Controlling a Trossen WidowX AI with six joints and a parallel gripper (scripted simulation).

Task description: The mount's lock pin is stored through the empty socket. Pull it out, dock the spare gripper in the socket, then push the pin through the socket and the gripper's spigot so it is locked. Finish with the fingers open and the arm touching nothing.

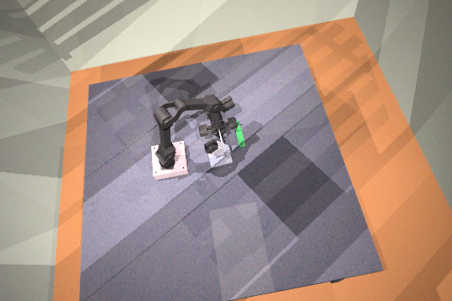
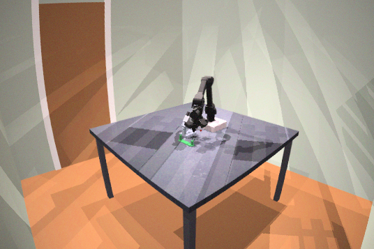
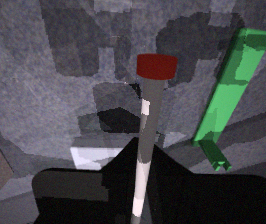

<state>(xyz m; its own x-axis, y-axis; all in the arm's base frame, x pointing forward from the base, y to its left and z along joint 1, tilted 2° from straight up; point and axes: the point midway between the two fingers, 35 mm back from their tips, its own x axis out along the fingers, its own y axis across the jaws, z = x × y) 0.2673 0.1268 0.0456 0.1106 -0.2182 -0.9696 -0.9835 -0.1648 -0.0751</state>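
The grey mount is 90 mm to the right of my gripper tip. The rest, counted from my gripper tip: green bracket 90 mm ahead, 40 mm to the left, 30 mm below; then spare gripper 20 mm behind, 90 mm to the right, 70 mm above.
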